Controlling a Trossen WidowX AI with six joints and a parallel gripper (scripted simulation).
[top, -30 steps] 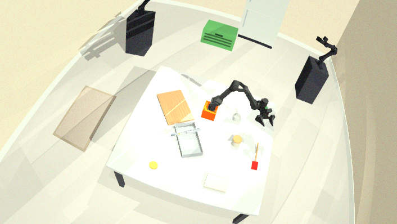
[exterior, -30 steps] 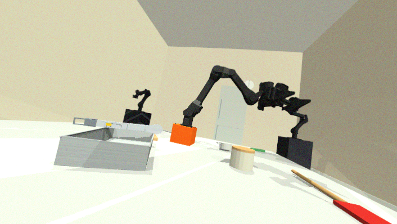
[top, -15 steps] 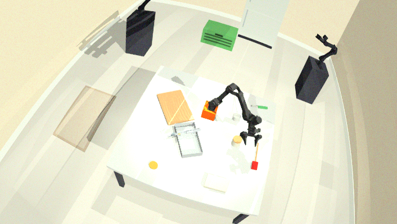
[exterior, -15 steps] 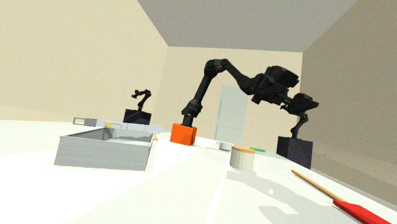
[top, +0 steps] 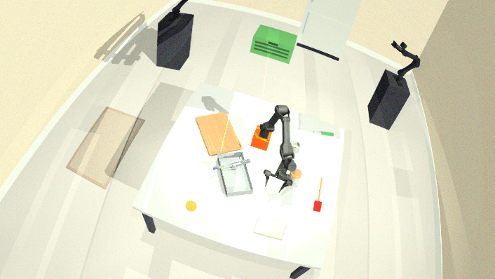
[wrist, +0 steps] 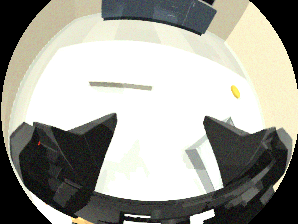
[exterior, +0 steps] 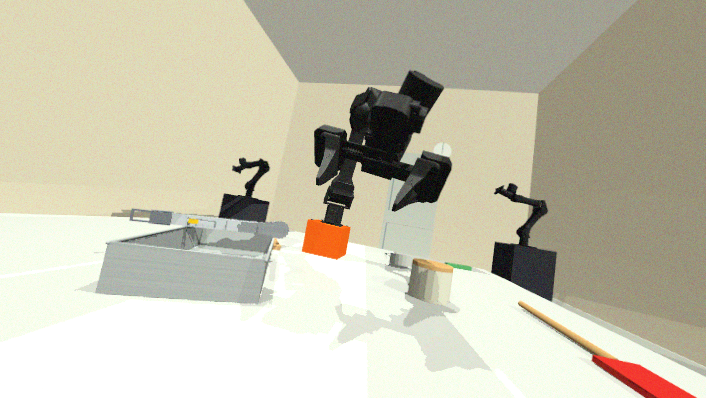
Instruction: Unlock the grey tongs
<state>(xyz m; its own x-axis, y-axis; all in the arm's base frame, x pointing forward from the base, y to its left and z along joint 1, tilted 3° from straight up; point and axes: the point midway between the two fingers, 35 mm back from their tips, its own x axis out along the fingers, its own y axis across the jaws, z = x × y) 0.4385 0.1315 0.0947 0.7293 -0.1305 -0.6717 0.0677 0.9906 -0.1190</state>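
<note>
The grey roasting tin is 13 cm behind my gripper tip, 25 cm to the right of it and 13 cm below it. The rest, counted from my gripper tip: red spatula: 12 cm behind, 36 cm to the left, 15 cm below; then pale block: 20 cm ahead, 6 cm to the left, 14 cm below; then lidded jar: 24 cm behind, 15 cm to the left, 12 cm below.
</note>
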